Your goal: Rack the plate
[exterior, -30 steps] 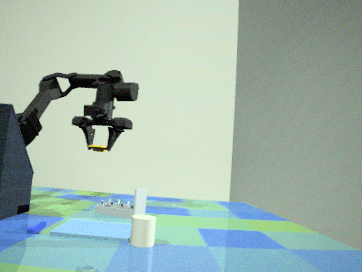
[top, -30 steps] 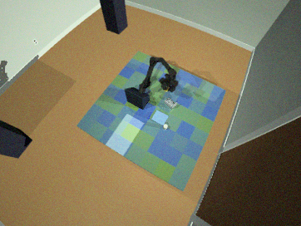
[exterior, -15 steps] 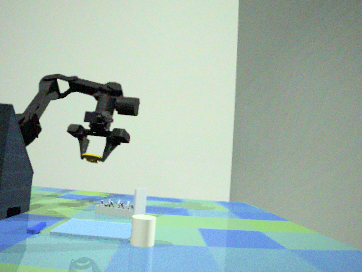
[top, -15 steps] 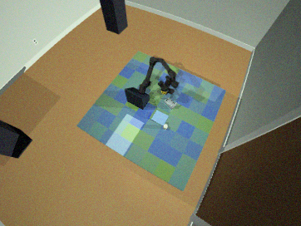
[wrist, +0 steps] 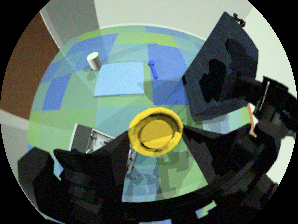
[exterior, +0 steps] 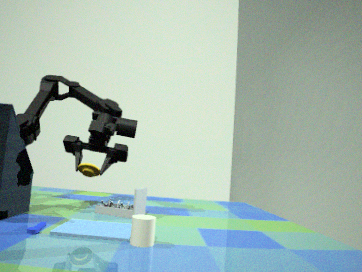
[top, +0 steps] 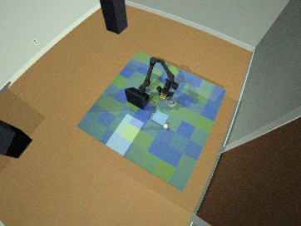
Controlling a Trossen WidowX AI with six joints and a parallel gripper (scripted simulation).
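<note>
My gripper tip is now 9 cm short of the grey dish rack, 9 cm above it and 4 cm to the right of it. From my gripper tip the other things lie so: small blue block 22 cm to the right, 11 cm below, 3 cm behind; then light blue flat sheet 18 cm to the right, 11 cm below, 8 cm ahead; then small yellow plate 1 cm above.
</note>
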